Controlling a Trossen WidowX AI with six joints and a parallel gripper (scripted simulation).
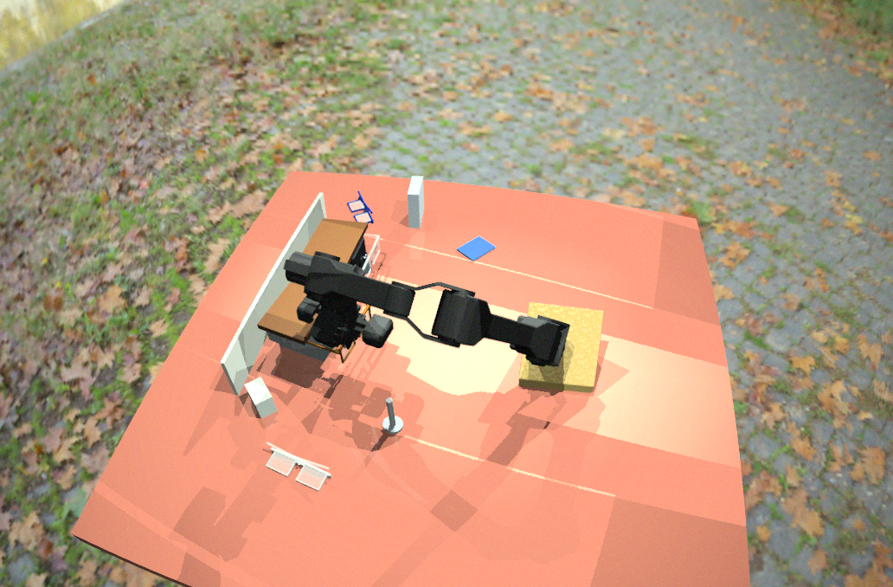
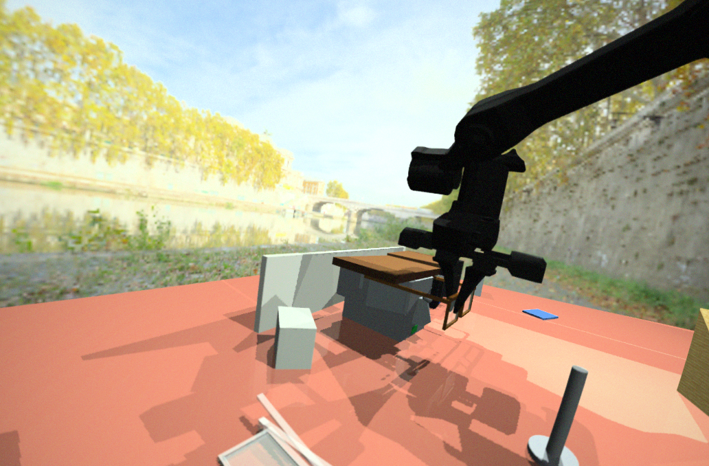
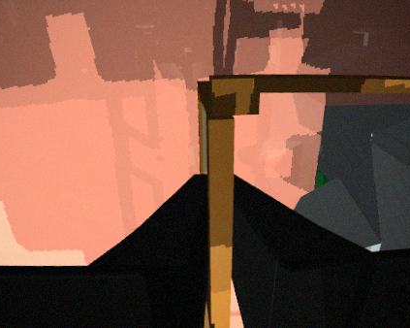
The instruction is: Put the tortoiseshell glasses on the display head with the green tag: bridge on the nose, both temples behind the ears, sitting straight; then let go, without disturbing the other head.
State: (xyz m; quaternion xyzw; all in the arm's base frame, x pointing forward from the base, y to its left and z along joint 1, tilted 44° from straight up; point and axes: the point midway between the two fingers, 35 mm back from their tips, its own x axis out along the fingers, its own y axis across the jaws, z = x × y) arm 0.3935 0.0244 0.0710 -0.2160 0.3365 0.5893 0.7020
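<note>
My gripper tip is 90 mm short of the grey display head, 60 mm to the left of it and 10 mm above it. From my gripper tip the other things lie so: white panel 220 mm ahead, 180 mm to the right, 20 mm below; white block 160 mm ahead, 130 mm to the left, 40 mm below; grey peg stand 120 mm to the left, 110 mm behind, 50 mm below.
</note>
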